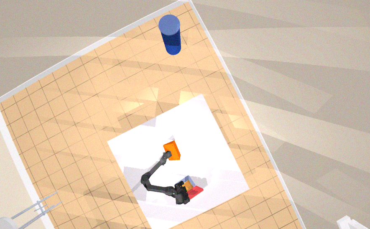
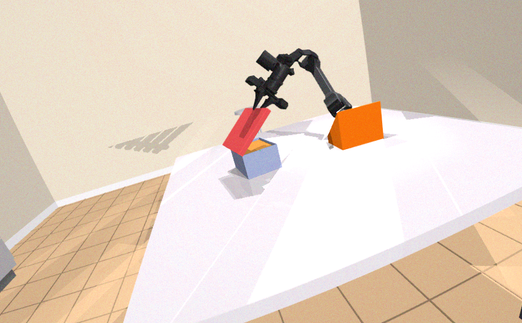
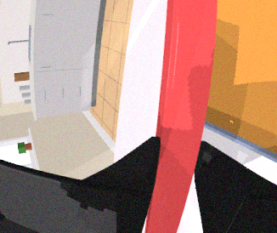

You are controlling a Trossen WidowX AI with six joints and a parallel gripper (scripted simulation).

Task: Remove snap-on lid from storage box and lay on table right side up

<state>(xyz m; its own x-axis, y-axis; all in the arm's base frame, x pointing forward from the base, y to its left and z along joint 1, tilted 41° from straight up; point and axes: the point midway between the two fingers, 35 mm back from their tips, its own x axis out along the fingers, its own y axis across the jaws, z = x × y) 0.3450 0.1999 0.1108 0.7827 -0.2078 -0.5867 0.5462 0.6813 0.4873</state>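
Right now my gripper tip is 6 cm short of the red lid, 3 cm to the right of it and 5 cm above it. Also, from my gripper tip: storage box: 5 cm ahead, 4 cm to the right, 19 cm below.
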